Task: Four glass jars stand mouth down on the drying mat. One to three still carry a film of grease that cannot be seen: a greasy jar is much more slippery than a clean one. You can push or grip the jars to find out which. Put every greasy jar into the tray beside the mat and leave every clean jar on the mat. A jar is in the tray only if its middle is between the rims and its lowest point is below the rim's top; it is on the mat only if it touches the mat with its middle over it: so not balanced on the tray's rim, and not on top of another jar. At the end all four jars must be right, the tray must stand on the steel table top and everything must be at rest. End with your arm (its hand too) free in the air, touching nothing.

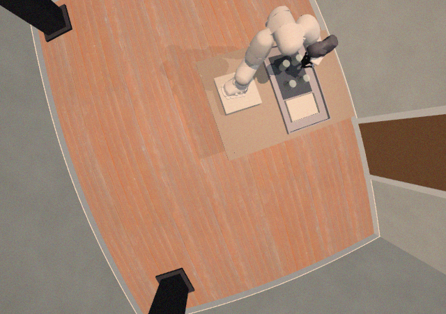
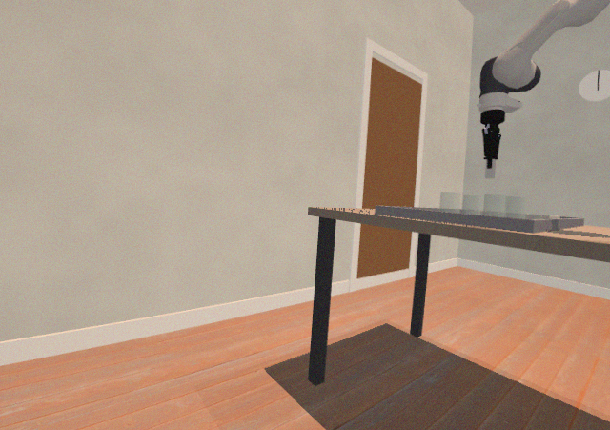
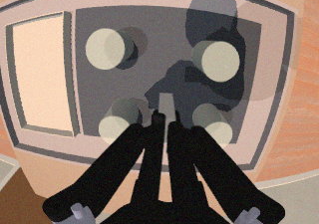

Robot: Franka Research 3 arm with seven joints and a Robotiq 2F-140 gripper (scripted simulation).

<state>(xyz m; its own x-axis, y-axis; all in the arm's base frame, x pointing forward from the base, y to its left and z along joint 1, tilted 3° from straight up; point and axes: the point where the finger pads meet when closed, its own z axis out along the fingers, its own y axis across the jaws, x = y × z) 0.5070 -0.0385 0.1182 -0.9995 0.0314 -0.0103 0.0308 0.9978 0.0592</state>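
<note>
Right now my hand is 1 cm short of the grey drying mat, 1 cm to the right of it and 18 cm above it. Round my hand: tray 1 cm behind, 31 cm to the right, 18 cm below.
</note>
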